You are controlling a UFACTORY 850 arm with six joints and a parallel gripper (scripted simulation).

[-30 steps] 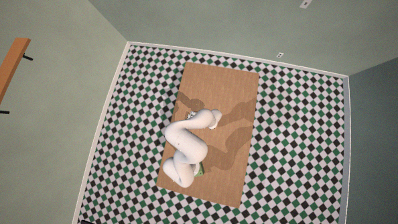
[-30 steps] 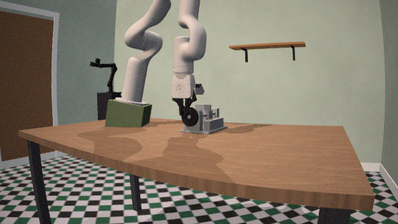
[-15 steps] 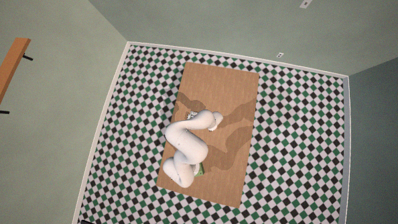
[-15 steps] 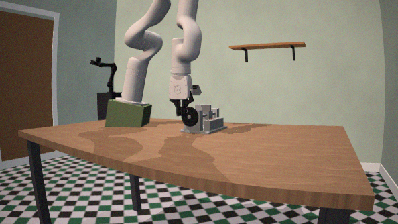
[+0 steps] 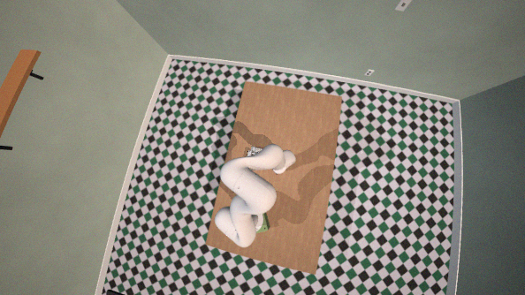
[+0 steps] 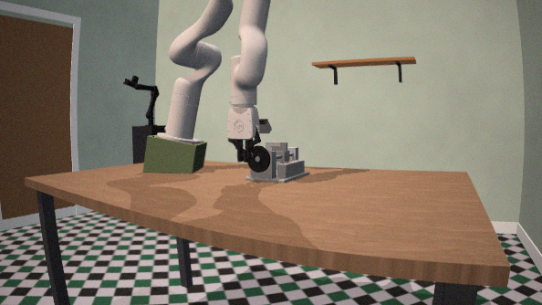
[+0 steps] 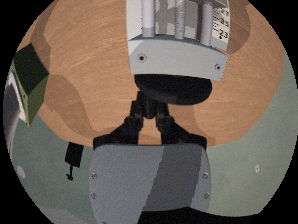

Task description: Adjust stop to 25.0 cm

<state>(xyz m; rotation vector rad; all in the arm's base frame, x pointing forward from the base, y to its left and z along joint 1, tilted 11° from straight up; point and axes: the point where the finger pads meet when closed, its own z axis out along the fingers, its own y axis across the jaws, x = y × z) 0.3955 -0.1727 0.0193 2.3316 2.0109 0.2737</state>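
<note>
Right now my hand is 1 cm short of the handwheel and 2 cm to the right of it.
</note>
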